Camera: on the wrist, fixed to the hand. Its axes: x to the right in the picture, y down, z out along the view.
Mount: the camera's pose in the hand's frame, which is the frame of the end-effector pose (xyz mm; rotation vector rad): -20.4 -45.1 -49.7 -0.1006 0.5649 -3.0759
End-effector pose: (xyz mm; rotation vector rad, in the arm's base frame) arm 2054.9 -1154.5 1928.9 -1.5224 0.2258 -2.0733
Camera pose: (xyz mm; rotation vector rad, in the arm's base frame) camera 1998.4 -1115.4 1914.9 -0.0953 1.0373 0.8092
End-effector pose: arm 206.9 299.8 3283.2 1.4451 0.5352 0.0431
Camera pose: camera 157.4 332.3 3245.6 -0.8170 2.4251 -1.8189
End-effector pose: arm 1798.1 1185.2 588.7 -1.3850 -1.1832 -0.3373
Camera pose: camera 1775.6 1122.3 610.0 -1.5231 1.4401 2.1586
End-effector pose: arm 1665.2 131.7 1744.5 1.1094 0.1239 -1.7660
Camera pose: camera 1662.3 194.5 1713.3 -0.1516 -1.2557 0.9182
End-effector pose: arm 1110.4 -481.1 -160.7 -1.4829 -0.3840 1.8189
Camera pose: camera 1173.9 -475.7 -131.4 0.0078 -1.1664 -1.0459
